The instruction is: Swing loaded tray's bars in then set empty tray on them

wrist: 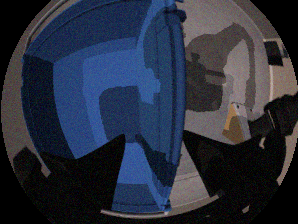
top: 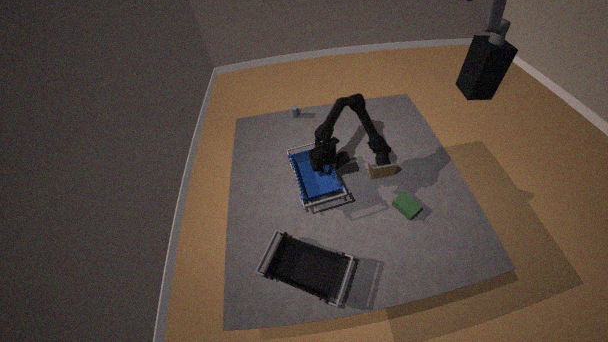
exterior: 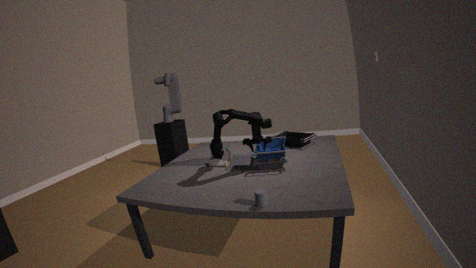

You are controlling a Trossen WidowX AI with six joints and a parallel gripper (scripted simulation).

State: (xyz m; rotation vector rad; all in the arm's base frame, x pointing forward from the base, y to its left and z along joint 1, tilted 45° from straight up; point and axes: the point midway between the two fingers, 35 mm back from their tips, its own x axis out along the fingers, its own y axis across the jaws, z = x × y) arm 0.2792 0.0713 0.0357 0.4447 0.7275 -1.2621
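Now: gripper tip 8 cm short of the blue tray, 3 cm below it and 2 cm to the right of it. Round my gripper tip: green block 37 cm behind, 20 cm to the left, 6 cm below.
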